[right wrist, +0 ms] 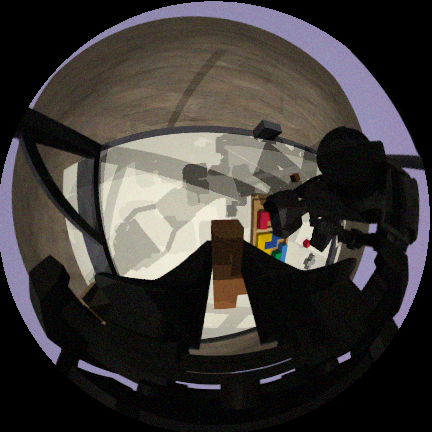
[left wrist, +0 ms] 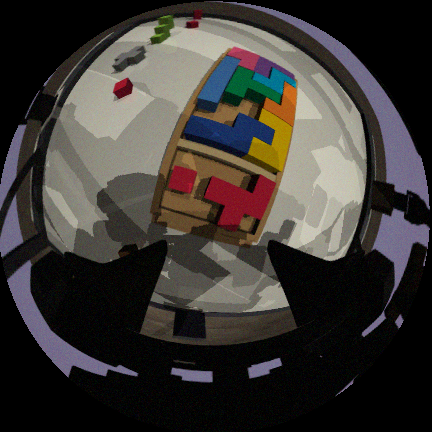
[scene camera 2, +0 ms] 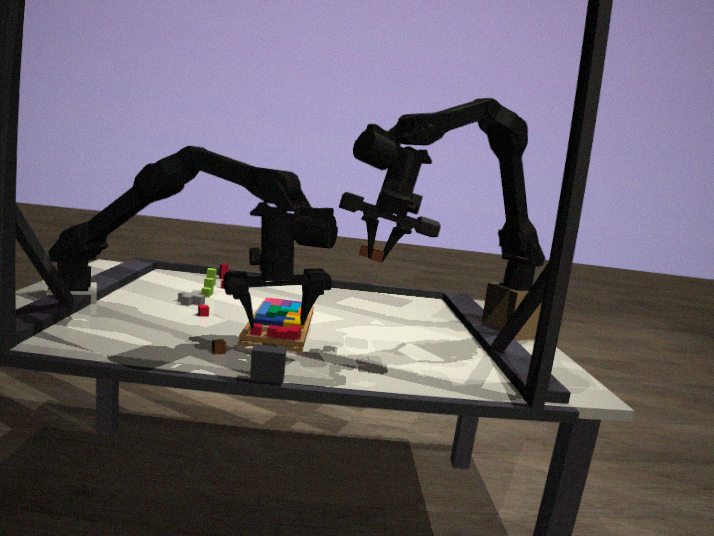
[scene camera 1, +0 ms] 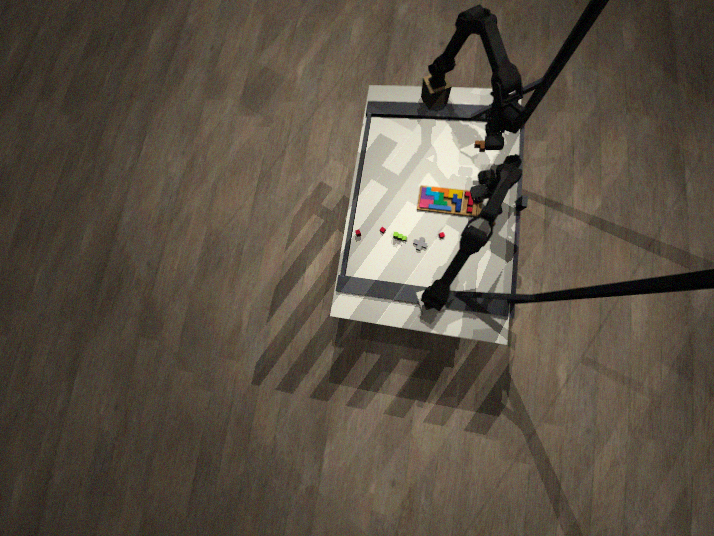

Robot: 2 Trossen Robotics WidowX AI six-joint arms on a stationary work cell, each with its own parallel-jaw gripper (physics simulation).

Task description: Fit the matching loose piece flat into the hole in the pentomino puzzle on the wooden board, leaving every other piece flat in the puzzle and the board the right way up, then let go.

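Seen in the pictures: left gripper, between the fingertips: (left wrist: 218, 245) (scene camera 2: 277, 326); right gripper, between the fingertips: (right wrist: 224, 244) (scene camera 2: 375, 260); left arm's base, origin of its link: (right wrist: 339, 234) (scene camera 2: 72, 287) (scene camera 1: 430, 300); right arm's base, origin of its link: (scene camera 2: 517, 287) (scene camera 1: 437, 81).
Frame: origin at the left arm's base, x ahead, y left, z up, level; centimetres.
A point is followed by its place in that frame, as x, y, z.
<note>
The wooden board (scene camera 1: 449, 213) @[35.0, -20.5, -1.2] (scene camera 2: 297, 342) @[39.3, -36.4, -1.1] (left wrist: 220, 154) @[37.2, -27.2, -0.9] lies on the table with coloured pieces in its larger section. A bare hole (left wrist: 243, 111) @[40.8, -21.8, -1.8] shows between the blue, green, navy and yellow pieces. In the smaller section sit a red block (left wrist: 183, 179) @[33.7, -29.2, 0.1] and a larger red piece (left wrist: 240, 197) @[38.4, -31.4, 0.1]. My left gripper (scene camera 2: 277, 326) @[35.7, -34.9, 1.7] (left wrist: 218, 245) @[35.7, -34.9, 1.7] is open and empty, low at the board's red end; its fingertips are hidden in scene camera 1. My right gripper (scene camera 2: 378, 257) @[51.7, -39.5, 15.4] (right wrist: 224, 244) @[51.7, -39.5, 15.4] is shut on a brown piece (scene camera 1: 479, 145) @[52.9, -35.3, 16.6] (scene camera 2: 369, 252) (right wrist: 226, 290) @[53.4, -36.6, 17.1], high above the table.
A small brown block (scene camera 2: 218, 346) @[24.5, -37.4, -0.9] (left wrist: 128, 250) @[25.6, -35.4, -0.5] (right wrist: 295, 177) @[25.5, -36.4, -0.4] lies beside the board's red end. A grey cross (scene camera 1: 419, 244) @[25.0, -3.1, -0.4] (scene camera 2: 190, 297) @[24.8, -5.8, -0.6] (left wrist: 129, 58), a green stepped piece (scene camera 1: 399, 235) @[31.2, 4.3, 1.6] (scene camera 2: 209, 282) @[30.8, 3.1, 0.8] (left wrist: 162, 29) and several red blocks lie on the table. Dark frame rails border it.
</note>
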